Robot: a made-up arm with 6 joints. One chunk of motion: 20 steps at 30 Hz.
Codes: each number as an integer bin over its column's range. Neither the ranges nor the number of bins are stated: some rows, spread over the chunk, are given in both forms.
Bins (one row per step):
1: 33 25 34 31 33 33
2: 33 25 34 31 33 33
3: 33 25 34 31 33 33
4: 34 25 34 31 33 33
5: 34 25 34 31 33 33
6: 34 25 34 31 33 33
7: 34 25 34 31 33 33
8: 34 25 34 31 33 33
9: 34 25 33 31 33 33
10: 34 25 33 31 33 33
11: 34 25 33 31 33 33
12: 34 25 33 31 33 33
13: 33 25 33 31 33 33
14: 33 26 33 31 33 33
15: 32 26 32 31 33 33
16: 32 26 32 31 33 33
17: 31 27 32 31 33 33
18: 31 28 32 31 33 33
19: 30 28 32 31 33 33
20: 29 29 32 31 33 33
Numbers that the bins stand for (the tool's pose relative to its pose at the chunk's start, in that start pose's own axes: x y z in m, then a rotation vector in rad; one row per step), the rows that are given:
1: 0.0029 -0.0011 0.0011 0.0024 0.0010 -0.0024
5: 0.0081 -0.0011 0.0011 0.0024 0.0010 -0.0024
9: 0.0081 -0.0011 -0.0033 0.0024 0.0010 -0.0024
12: 0.0081 -0.0011 -0.0033 0.0024 0.0010 -0.0024
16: -0.0024 0.0044 -0.0078 0.0024 0.0010 -0.0024
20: -0.0181 0.0211 -0.0078 0.0024 0.0010 -0.0024
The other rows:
2: 0.0029 -0.0011 0.0011 0.0024 0.0010 -0.0024
3: 0.0029 -0.0011 0.0011 0.0024 0.0010 -0.0024
4: 0.0081 -0.0011 0.0011 0.0024 0.0010 -0.0024
6: 0.0081 -0.0011 0.0011 0.0024 0.0010 -0.0024
7: 0.0081 -0.0011 0.0011 0.0024 0.0010 -0.0024
8: 0.0081 -0.0011 0.0011 0.0024 0.0010 -0.0024
10: 0.0081 -0.0011 -0.0033 0.0024 0.0010 -0.0024
11: 0.0081 -0.0011 -0.0033 0.0024 0.0010 -0.0024
13: 0.0029 -0.0011 -0.0033 0.0024 0.0010 -0.0024
14: 0.0029 0.0044 -0.0033 0.0024 0.0010 -0.0024
15: -0.0024 0.0044 -0.0078 0.0024 0.0010 -0.0024
17: -0.0076 0.0100 -0.0078 0.0024 0.0010 -0.0024
18: -0.0076 0.0156 -0.0078 0.0024 0.0010 -0.0024
19: -0.0129 0.0156 -0.0078 0.0024 0.0010 -0.0024

